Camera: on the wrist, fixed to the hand. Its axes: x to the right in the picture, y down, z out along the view.
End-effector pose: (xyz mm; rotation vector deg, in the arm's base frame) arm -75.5 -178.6 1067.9 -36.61 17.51 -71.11
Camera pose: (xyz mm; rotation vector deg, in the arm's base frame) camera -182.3 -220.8 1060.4 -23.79 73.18 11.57
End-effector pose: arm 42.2 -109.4 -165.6 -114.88 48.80 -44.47
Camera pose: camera 12.4 -107.9 -54.4 -57.49 146.63 -1.72
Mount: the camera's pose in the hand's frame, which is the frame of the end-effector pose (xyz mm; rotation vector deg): 5.4 -86.2 -76.1 -34.34 25.86 85.04
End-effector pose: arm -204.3 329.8 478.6 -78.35 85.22 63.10
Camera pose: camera -119.4 252.8 488.9 26.57 -110.96 -94.17
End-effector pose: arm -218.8 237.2 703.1 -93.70 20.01 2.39
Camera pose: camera -205.9 166.3 792.9 -90.39 113.19 55.64
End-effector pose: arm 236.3 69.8 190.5 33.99 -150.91 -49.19
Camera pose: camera 287.4 -33.1 197.3 -60.91 -87.81 -41.34
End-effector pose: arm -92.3 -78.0 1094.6 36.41 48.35 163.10
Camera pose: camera -130.7 -42.3 992.1 -16.34 25.37 -104.55
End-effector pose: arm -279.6 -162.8 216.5 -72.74 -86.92 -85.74
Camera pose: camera -375.0 -225.6 202.2 -90.95 19.61 -56.41
